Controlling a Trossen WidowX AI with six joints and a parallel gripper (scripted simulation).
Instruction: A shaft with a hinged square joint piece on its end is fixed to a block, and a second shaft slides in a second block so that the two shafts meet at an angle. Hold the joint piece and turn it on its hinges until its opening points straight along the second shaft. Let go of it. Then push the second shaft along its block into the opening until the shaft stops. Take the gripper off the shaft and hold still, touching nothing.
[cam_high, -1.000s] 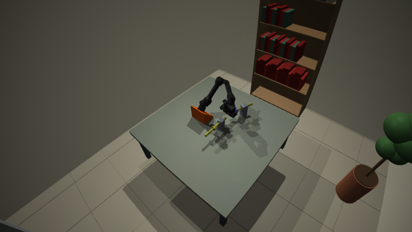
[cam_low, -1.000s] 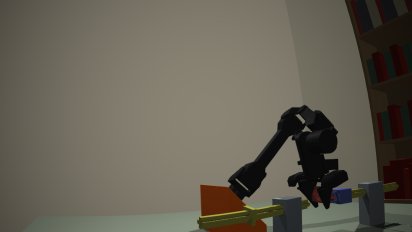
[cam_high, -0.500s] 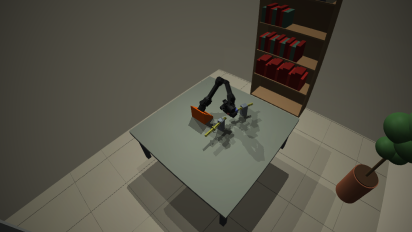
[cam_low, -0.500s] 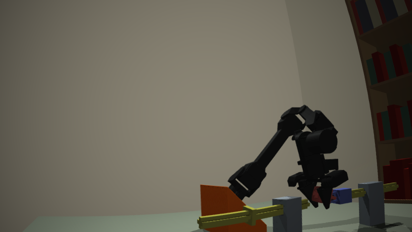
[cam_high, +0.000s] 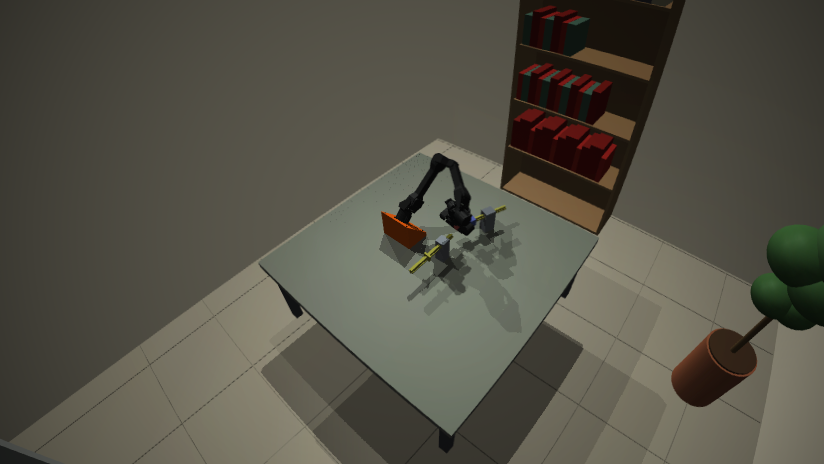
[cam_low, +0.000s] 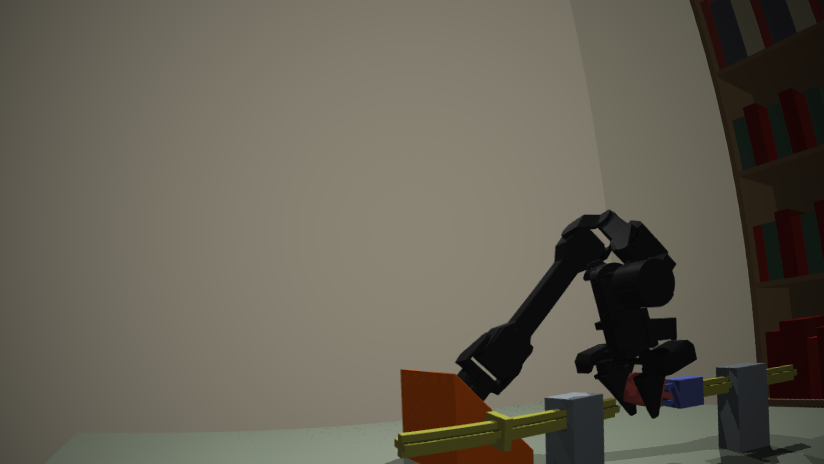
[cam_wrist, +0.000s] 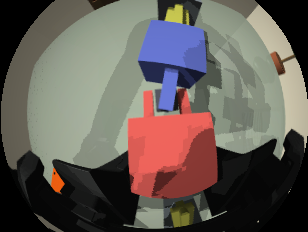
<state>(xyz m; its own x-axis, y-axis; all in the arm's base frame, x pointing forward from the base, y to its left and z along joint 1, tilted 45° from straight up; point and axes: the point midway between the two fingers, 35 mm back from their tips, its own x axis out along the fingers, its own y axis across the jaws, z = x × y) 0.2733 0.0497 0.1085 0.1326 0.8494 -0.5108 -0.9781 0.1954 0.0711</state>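
Right now my gripper tip is 30 mm below the red joint piece and 10 mm to the right of it.
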